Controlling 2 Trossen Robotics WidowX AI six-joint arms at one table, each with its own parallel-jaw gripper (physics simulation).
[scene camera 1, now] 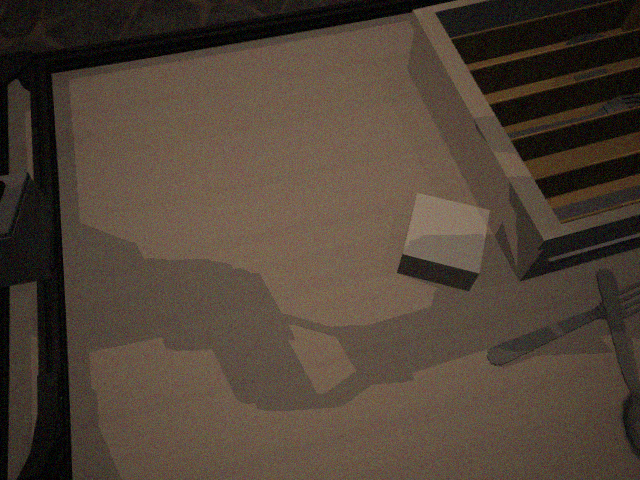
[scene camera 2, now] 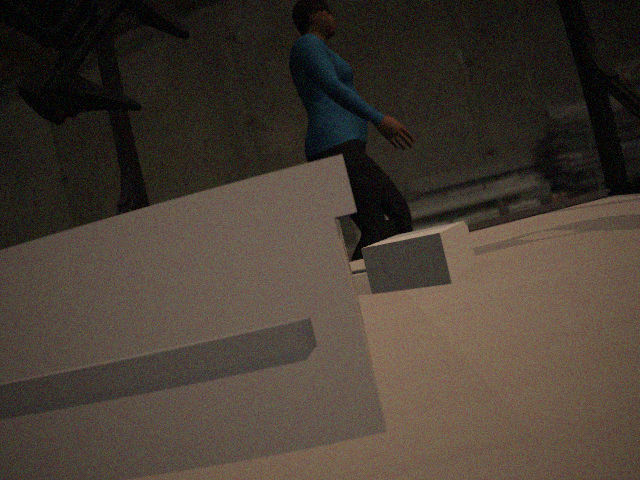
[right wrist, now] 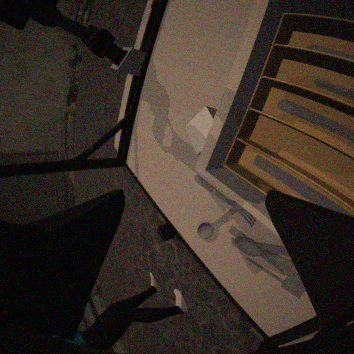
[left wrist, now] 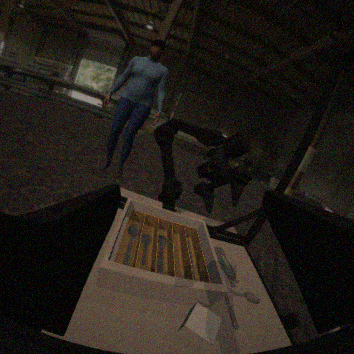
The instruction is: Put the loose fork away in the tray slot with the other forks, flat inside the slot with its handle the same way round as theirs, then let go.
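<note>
The loose fork (scene camera 1: 547, 332) (right wrist: 214, 190) (left wrist: 232, 317) lies on the table beside the tray (scene camera 1: 465, 82) (right wrist: 240, 90) (left wrist: 145, 277). Its handle points left in scene camera 1. A spoon (scene camera 1: 617, 322) (right wrist: 206, 230) (left wrist: 252, 298) crosses over its neck. A fork (scene camera 1: 617, 104) lies in a tray slot, tines right and handle left in scene camera 1. My left gripper is open and empty, high beyond the tray's near side. My right gripper (right wrist: 196, 197) (scene camera 2: 159, 70) (left wrist: 220, 209) is open and empty, raised above and away from the cutlery.
A white block (scene camera 1: 447, 232) (right wrist: 201, 127) (left wrist: 202, 321) stands near the tray's corner. More cutlery (right wrist: 250, 246) (left wrist: 226, 262) lies in a heap beside the spoon. Other slots hold grey cutlery. A person (scene camera 2: 330, 93) (left wrist: 142, 82) is beyond the table.
</note>
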